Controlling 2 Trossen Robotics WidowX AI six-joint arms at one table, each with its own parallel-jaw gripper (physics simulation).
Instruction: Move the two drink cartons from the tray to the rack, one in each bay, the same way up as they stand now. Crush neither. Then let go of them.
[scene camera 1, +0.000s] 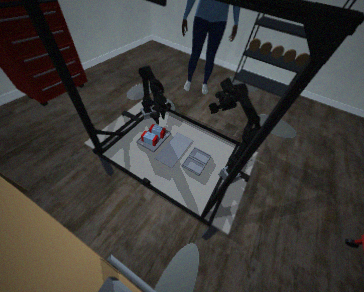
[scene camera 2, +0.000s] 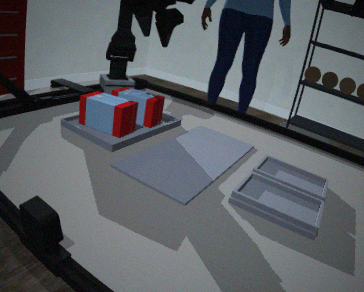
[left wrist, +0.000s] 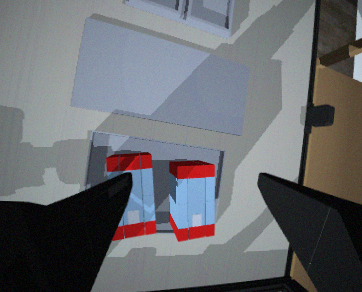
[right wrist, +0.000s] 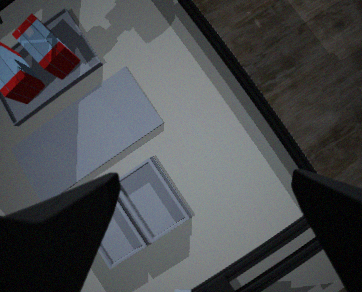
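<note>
Two blue cartons with red ends lie side by side in the grey tray: the near carton and the far carton. The grey rack has two empty bays. My left gripper is open and empty above the tray; its left finger overlaps the far carton in the left wrist view. My right gripper is open and empty, high behind the rack.
A flat grey plate lies between tray and rack. A dark frame rail edges the table, with a black block on one side. A person stands behind.
</note>
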